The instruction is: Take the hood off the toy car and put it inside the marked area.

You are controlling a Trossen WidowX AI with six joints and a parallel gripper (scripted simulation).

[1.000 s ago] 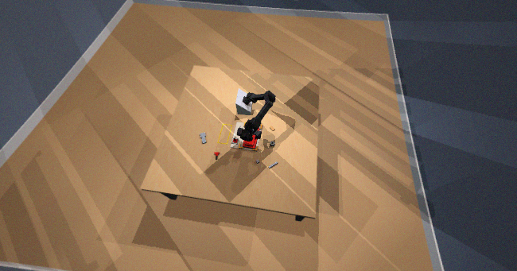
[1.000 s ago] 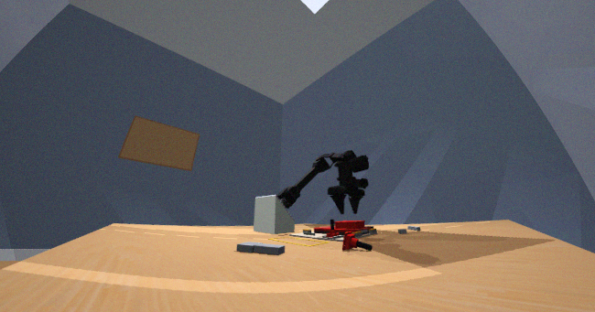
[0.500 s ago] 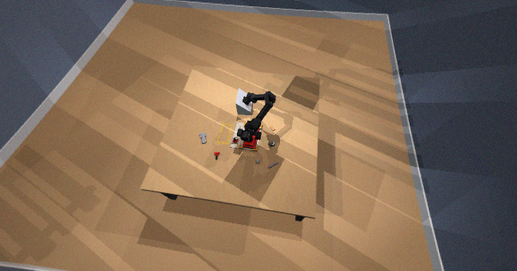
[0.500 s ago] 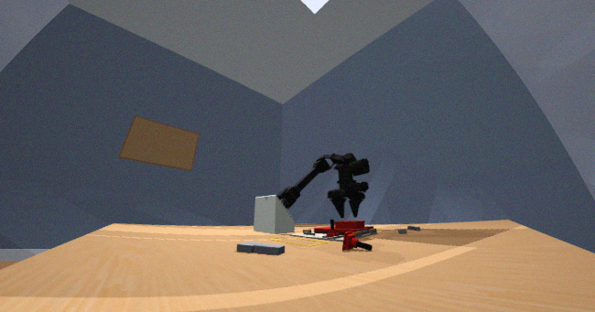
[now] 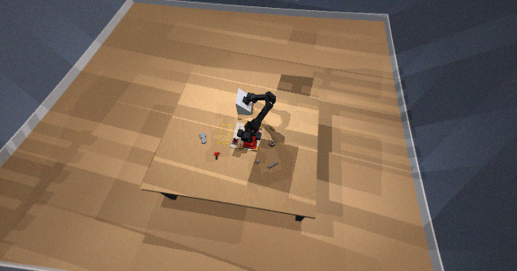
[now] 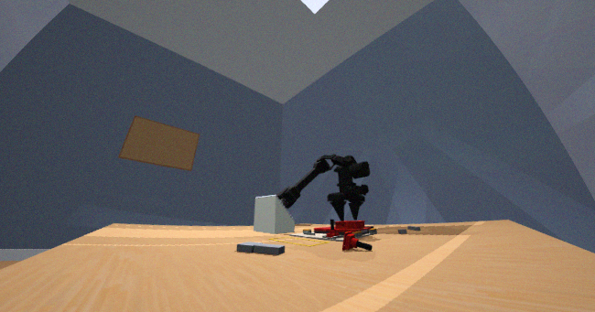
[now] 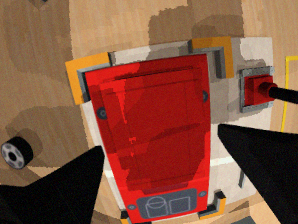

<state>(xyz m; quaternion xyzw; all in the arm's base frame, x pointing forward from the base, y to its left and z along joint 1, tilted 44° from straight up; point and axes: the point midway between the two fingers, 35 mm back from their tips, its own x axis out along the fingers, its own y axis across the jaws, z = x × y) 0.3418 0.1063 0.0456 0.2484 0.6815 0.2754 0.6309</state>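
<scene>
My gripper tip is now 1 cm above the red hood. From my gripper tip the other things lie so: black wheel 18 cm to the left, 4 cm below, 2 cm behind.
</scene>
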